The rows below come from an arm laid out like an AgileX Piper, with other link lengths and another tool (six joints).
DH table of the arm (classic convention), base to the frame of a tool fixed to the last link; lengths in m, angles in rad. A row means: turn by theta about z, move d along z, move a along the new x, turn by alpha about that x. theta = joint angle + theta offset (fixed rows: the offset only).
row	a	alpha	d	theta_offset
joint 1	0	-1.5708	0.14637	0
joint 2	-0.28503	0	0	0.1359
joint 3	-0.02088	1.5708	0	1.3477
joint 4	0	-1.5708	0.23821	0
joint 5	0	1.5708	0	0
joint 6	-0.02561	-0.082	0.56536	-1.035
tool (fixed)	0	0	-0.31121	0
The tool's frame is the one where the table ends.
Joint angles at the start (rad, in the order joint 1, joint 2, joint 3, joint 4, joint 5, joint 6): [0.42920 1.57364 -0.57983 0.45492 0.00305 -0.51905]
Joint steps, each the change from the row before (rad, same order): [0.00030 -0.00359 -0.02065 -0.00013 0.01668 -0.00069]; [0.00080 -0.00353 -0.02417 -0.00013 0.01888 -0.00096]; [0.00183 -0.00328 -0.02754 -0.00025 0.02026 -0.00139]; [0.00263 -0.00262 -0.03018 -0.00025 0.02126 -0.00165]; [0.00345 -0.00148 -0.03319 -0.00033 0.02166 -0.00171]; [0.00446 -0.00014 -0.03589 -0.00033 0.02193 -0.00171]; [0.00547 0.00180 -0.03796 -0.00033 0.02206 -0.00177]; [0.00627 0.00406 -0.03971 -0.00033 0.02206 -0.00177]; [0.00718 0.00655 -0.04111 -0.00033 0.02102 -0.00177]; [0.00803 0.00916 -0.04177 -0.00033 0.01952 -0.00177]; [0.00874 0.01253 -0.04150 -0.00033 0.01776 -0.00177]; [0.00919 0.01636 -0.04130 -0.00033 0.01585 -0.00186]
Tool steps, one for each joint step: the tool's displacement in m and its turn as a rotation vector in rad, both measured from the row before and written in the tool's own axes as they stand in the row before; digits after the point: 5 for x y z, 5 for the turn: [-0.00516 -0.00551 -0.00220 0.00484 -0.01076 -0.00207]; [-0.00612 -0.00634 -0.00253 0.00558 -0.01248 -0.00310]; [-0.00721 -0.00714 -0.00285 0.00668 -0.01428 -0.00490]; [-0.00800 -0.00766 -0.00303 0.00721 -0.01548 -0.00620]; [-0.00882 -0.00837 -0.00314 0.00822 -0.01664 -0.00741]; [-0.00960 -0.00887 -0.00316 0.00884 -0.01770 -0.00861]; [-0.01015 -0.00898 -0.00290 0.00847 -0.01822 -0.00976]; [-0.01050 -0.00895 -0.00249 0.00772 -0.01837 -0.01059]; [-0.01078 -0.00892 -0.00197 0.00744 -0.01835 -0.01141]; [-0.01084 -0.00867 -0.00129 0.00686 -0.01796 -0.01203]; [-0.01051 -0.00792 -0.00015 0.00507 -0.01681 -0.01225]; [-0.00999 -0.00716 0.00119 0.00317 -0.01536 -0.01225]
